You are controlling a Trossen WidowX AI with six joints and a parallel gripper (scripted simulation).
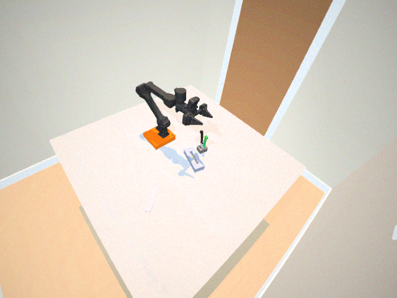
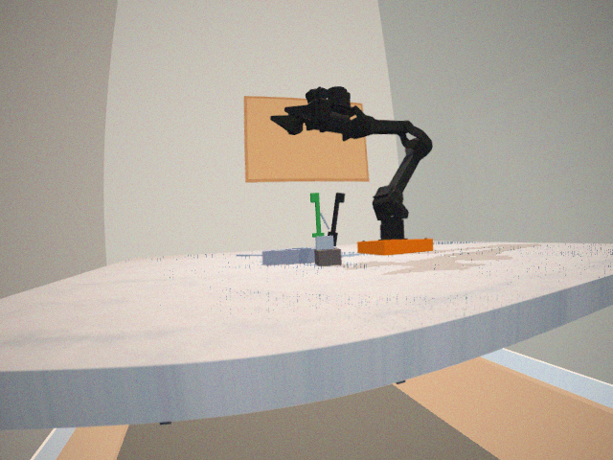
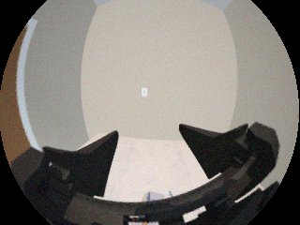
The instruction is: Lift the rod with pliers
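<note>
Right now my gripper tip is 270 mm above the black handle, 110 mm to the right of it and 90 mm past it. From my gripper tip the other things lie so: pale blue channel block: 360 mm below, 50 mm behind, 10 mm to the right; yellow rod: 360 mm below, 50 mm behind, 10 mm to the right; grey holster: 360 mm below, 100 mm to the left, 70 mm behind.
</note>
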